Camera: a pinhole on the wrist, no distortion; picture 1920 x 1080 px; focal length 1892.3 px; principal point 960.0 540.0 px. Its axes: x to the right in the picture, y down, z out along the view. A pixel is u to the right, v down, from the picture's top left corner.
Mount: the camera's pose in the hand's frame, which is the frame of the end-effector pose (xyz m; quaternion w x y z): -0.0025 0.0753 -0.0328 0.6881 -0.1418 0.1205 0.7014
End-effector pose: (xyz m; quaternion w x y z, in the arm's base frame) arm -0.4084 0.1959 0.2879 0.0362 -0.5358 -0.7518 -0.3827
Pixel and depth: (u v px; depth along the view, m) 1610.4 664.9 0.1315
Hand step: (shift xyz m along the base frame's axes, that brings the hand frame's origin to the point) 0.1703 0.0542 0.0297
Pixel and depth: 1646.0 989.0 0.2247
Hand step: 0.2719 0.0700 -0.0078
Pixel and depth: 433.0 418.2 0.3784
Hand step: 0.2193 0.2438 -0.1856
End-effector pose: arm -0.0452 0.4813 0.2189 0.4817 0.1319 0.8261 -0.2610
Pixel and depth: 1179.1 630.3 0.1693
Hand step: 0.1664 0.0635 -0.0799
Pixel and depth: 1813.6 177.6 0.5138
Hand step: 0.4518 0.1929 -0.3570
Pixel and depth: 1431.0 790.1 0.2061
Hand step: 0.2128 0.0870 -0.0837
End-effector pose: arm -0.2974 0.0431 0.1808 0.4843 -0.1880 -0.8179 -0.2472
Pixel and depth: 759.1 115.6 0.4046
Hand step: -0.1866 0.3665 -0.0401
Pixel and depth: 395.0 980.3 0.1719
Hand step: -0.0307 0.1537 -0.0814
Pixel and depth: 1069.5 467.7 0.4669
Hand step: -0.1260 0.4487 -0.1005
